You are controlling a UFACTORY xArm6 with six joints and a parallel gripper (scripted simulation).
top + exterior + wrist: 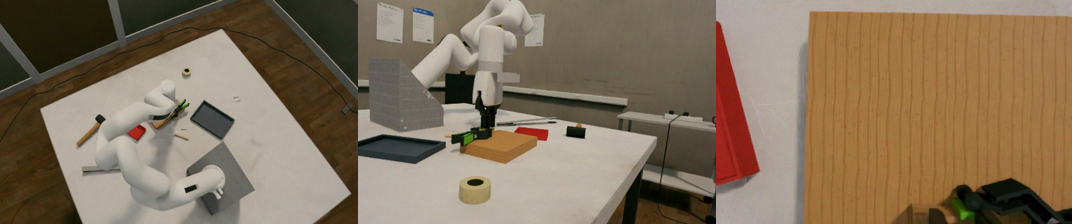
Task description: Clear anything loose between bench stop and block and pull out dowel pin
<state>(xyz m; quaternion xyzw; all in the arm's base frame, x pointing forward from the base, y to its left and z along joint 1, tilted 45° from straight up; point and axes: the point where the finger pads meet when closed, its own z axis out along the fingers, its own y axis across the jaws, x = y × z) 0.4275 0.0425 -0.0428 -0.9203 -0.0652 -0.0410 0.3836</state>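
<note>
Right now the dowel pin is 20 mm below my hand. From my hand the other things lie so: loose dowel (130 mm behind, 70 mm below, 10 mm to the right); small wooden block (40 mm below); red tray (200 mm to the left, 70 mm below, 40 mm ahead).
</note>
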